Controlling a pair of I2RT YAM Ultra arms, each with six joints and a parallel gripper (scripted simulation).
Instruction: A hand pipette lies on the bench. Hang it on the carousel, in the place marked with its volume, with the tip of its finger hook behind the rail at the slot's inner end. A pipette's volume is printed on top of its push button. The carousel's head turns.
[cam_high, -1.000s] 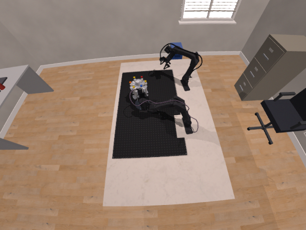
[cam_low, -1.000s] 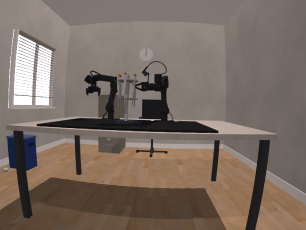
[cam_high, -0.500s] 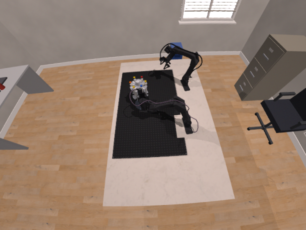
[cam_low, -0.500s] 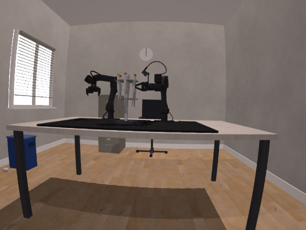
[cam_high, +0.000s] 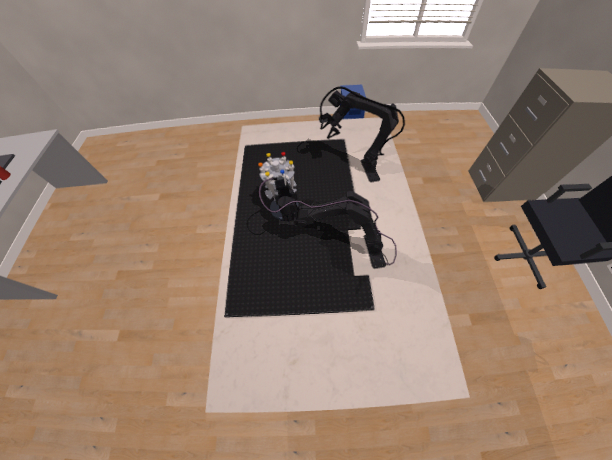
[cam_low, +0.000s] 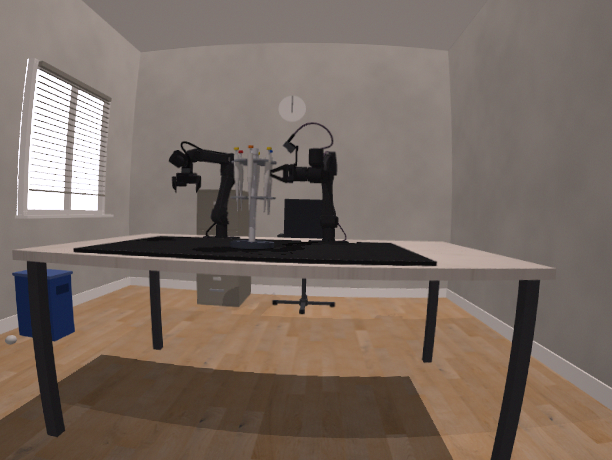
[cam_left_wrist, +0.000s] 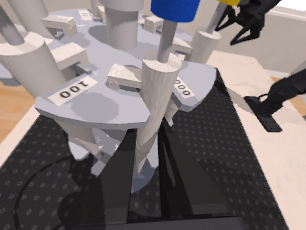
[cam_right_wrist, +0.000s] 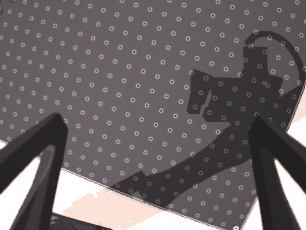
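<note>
Now: left hand 30 mm above the hand pipette and 10 mm short of it.
</note>
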